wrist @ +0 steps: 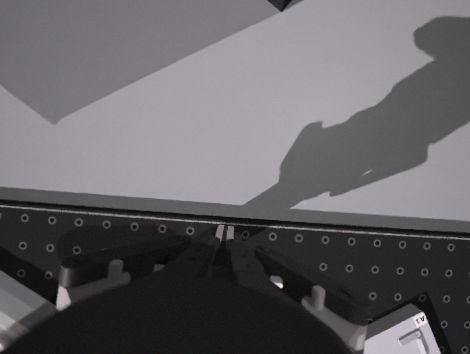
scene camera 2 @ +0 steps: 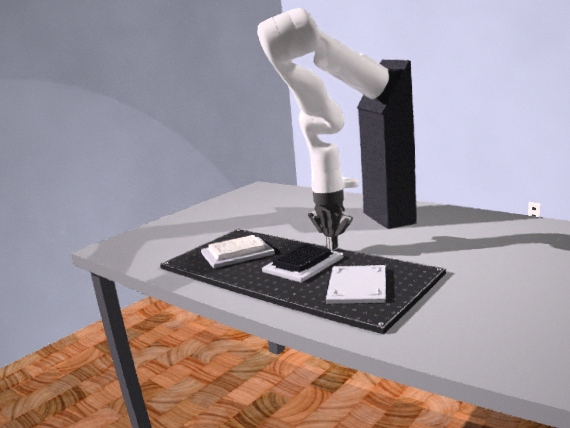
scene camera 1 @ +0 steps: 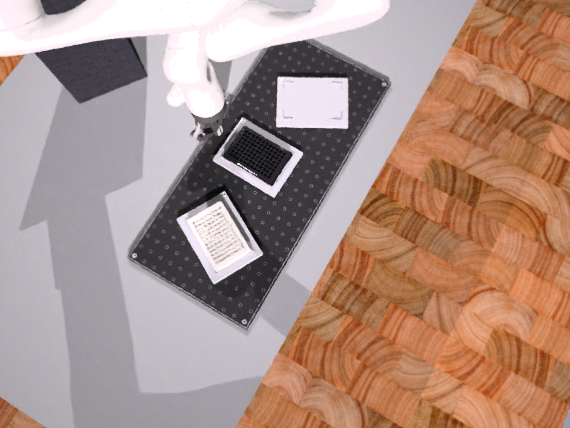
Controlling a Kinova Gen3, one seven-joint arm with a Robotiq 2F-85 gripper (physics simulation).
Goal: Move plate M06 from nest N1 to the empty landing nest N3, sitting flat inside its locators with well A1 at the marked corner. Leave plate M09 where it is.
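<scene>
My gripper [scene camera 1: 206, 134] [scene camera 2: 331, 243] [wrist: 224, 235] is shut and empty, pointing down over the pegboard's rear edge, beside the middle nest. A black plate [scene camera 1: 258, 155] [scene camera 2: 302, 257] rests on the white middle nest [scene camera 1: 278, 183] [scene camera 2: 321, 261]; I cannot tell whether it is fully flat. A cream plate [scene camera 1: 217, 235] [scene camera 2: 237, 246] sits on another white nest [scene camera 1: 193, 239] [scene camera 2: 215, 261]. The third white nest [scene camera 1: 312, 102] [scene camera 2: 357, 284] [wrist: 390, 342] is empty, with corner locators. Its A1 mark [wrist: 420, 319] shows in the wrist view. Plate and nest names are not legible. The gripper body hides the middle nest in the wrist view.
The nests stand on a black pegboard [scene camera 1: 310, 185] [scene camera 2: 240, 283] [wrist: 350, 255] with screws at its corners. It lies on a grey table [scene camera 1: 105, 325] [scene camera 2: 480, 320] [wrist: 150, 150]. The arm's dark pedestal [scene camera 1: 95, 72] [scene camera 2: 387, 165] rises behind. The arm's shadow falls on the table.
</scene>
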